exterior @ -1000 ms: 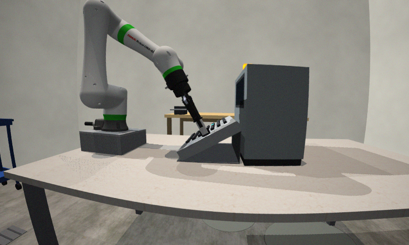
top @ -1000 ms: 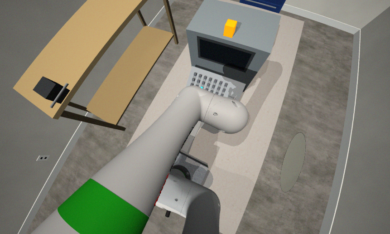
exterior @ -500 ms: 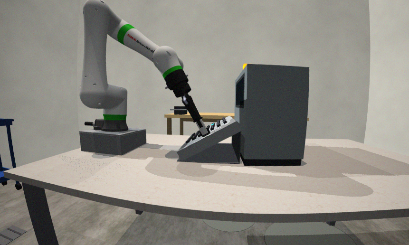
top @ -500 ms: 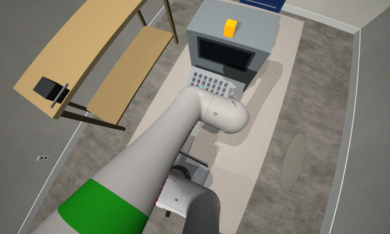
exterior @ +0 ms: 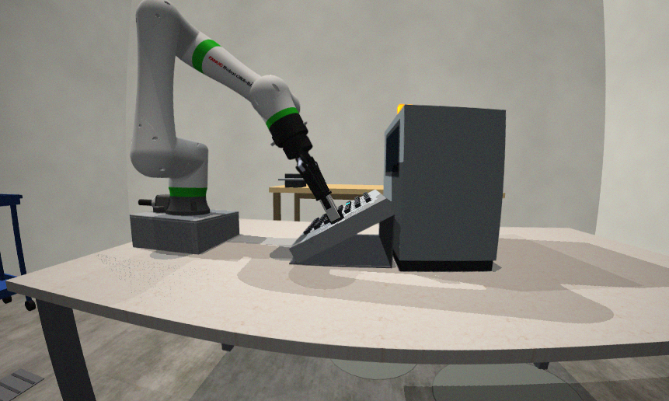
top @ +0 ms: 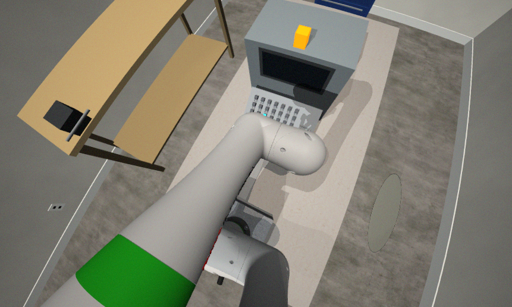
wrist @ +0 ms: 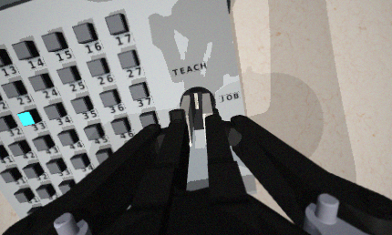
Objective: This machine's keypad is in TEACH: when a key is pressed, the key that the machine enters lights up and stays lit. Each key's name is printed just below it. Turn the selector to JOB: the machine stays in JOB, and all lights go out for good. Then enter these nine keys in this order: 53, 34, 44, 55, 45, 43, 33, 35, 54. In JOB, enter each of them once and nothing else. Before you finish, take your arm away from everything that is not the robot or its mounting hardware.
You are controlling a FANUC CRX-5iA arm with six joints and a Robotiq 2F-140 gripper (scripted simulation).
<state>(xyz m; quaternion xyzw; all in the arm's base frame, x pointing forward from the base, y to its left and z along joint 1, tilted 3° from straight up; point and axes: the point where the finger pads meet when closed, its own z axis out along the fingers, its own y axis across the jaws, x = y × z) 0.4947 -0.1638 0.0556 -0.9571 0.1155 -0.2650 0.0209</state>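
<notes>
My hand is 20 mm short of the black selector knob and 20 mm above it. The rest, counted from my hand: sloped keypad 50 mm ahead, 110 mm to the left, 70 mm below.
</notes>
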